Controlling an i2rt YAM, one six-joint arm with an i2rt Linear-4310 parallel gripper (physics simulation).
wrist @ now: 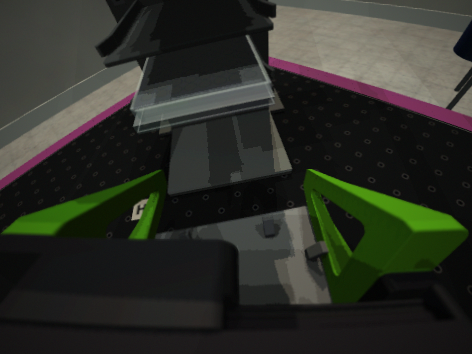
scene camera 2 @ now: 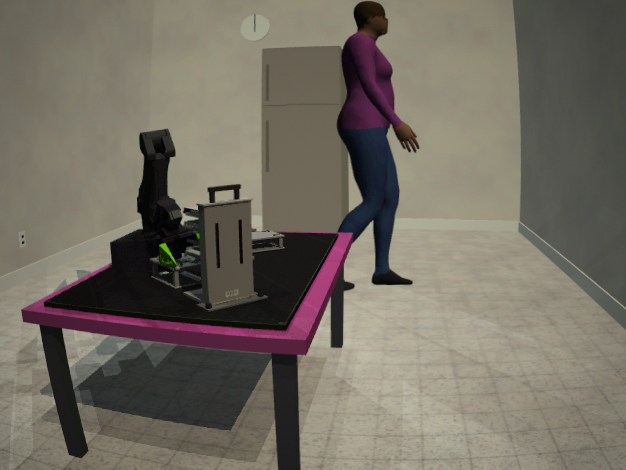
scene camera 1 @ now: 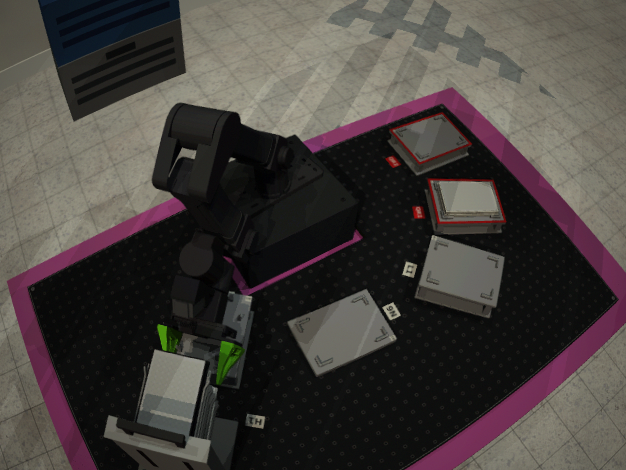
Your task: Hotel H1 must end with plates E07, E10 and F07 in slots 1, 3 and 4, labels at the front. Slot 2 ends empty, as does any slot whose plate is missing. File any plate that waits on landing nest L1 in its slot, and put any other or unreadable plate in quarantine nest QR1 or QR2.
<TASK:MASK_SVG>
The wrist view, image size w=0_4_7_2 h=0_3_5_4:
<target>gripper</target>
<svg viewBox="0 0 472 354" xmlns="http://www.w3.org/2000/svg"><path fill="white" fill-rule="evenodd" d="M469 232L451 215L352 185L313 169L307 169L303 188L317 242L325 241L329 253L322 255L321 258L333 303L243 306L239 305L238 249L235 245L218 239L155 239L167 191L164 171L157 170L130 182L19 217L0 234L0 275L15 285L0 304L0 354L472 354L472 321L432 271L466 240ZM150 195L143 213L129 238L107 238L107 226ZM321 194L363 224L364 236L353 253L334 225Z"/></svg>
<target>clear plate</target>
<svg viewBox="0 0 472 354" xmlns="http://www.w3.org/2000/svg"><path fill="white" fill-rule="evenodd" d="M249 35L146 58L130 107L131 112L135 116L133 124L135 131L138 134L275 106L272 82Z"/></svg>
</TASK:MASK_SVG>
